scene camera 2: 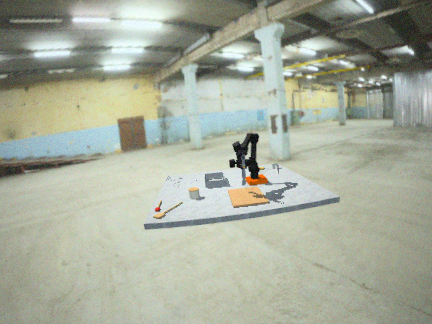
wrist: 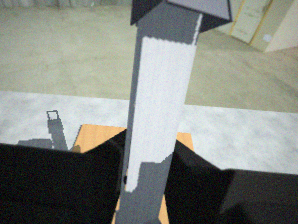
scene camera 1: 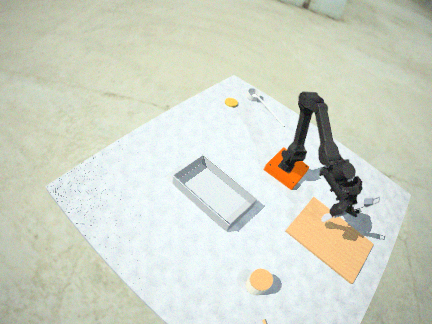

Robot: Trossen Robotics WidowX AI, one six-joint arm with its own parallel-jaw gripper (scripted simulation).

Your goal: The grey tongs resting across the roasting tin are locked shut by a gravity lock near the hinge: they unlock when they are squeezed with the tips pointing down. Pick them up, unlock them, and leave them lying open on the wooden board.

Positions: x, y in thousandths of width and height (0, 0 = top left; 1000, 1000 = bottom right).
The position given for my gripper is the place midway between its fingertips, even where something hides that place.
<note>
I see my gripper (scene camera 1: 828, 665), a wooden board (scene camera 1: 793, 767) and a roasting tin (scene camera 1: 520, 619).
My gripper is seen too in the wrist view (wrist: 492, 609).
</note>
